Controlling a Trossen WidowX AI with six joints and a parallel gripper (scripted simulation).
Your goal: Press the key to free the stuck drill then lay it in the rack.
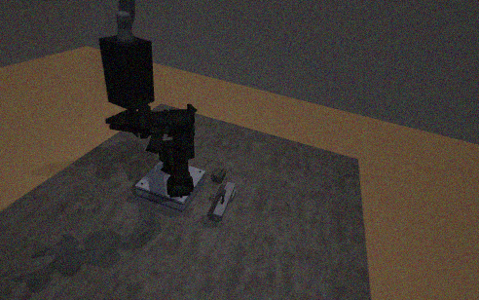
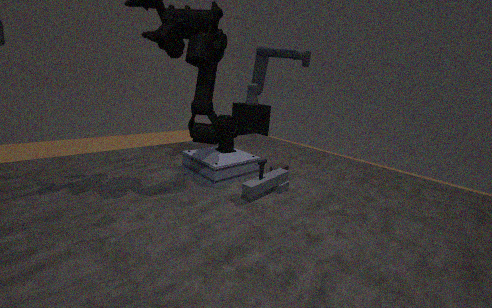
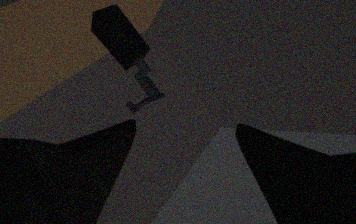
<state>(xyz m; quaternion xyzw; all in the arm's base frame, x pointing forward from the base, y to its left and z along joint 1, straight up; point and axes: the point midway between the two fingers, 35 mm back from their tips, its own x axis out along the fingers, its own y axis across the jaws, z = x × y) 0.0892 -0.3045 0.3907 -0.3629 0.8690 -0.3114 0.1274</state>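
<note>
My gripper tip is 38 cm above the dark key, 29 cm to the right of it and 22 cm short of it. Also, from my gripper tip: grey fixture block: 43 cm below, 32 cm to the left, 21 cm ahead; then drill: 42 cm below, 34 cm to the left, 20 cm ahead.
</note>
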